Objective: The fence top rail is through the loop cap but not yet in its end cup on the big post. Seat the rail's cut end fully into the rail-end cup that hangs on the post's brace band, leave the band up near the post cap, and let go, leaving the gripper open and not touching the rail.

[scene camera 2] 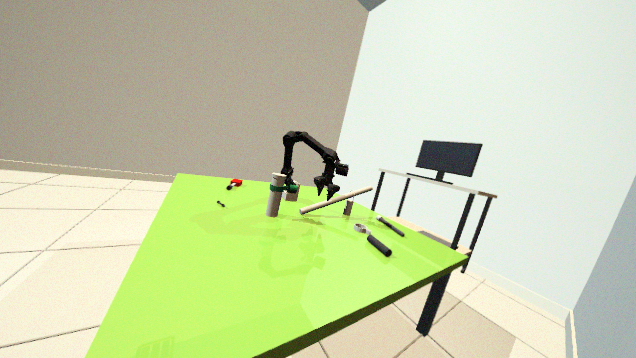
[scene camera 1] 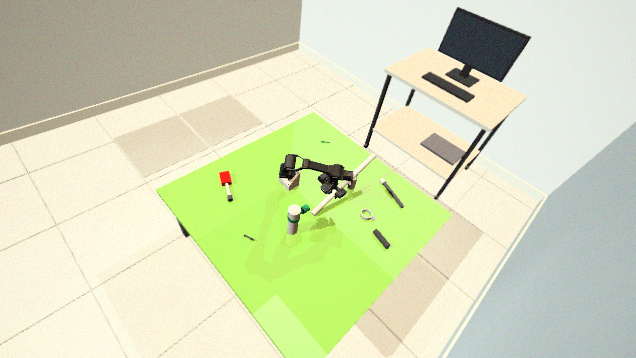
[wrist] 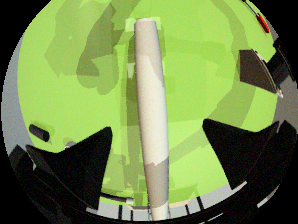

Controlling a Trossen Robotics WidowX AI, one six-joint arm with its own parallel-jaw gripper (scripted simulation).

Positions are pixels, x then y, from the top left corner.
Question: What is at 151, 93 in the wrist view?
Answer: A pale top rail.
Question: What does the gripper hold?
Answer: Nothing.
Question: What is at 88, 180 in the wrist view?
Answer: The gripper.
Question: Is the gripper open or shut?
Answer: Open.
